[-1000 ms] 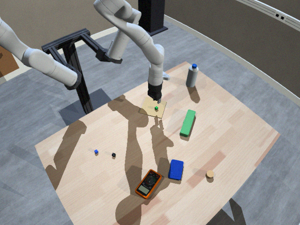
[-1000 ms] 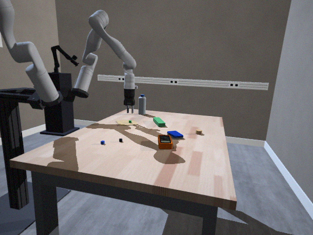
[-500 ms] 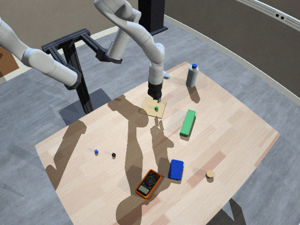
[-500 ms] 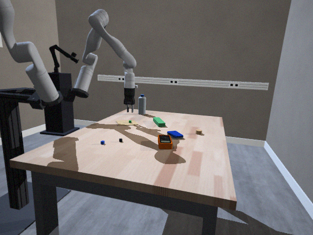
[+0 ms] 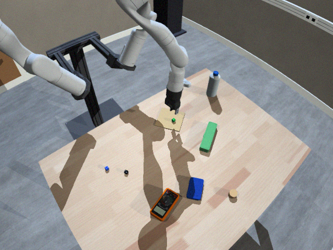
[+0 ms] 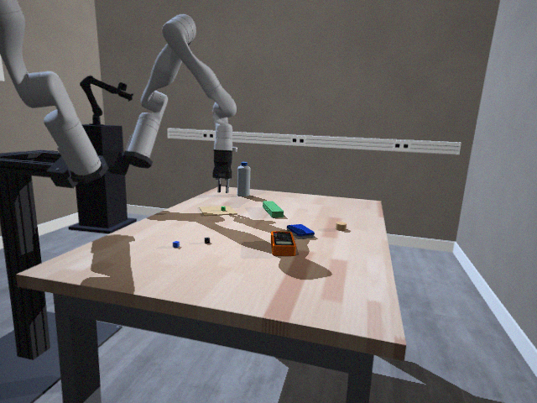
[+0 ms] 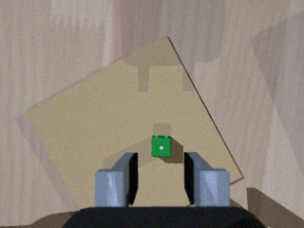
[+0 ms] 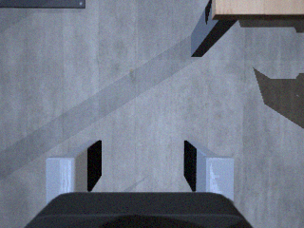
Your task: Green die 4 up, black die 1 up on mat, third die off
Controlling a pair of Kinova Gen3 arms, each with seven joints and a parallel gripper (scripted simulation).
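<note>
The green die lies 90 mm below my left hand. Round my left hand: pale yellow square mat: 100 mm below, 20 mm behind; then black die: 390 mm to the right, 90 mm below, 80 mm ahead; then bottle: 340 mm to the left, 20 mm below.
</note>
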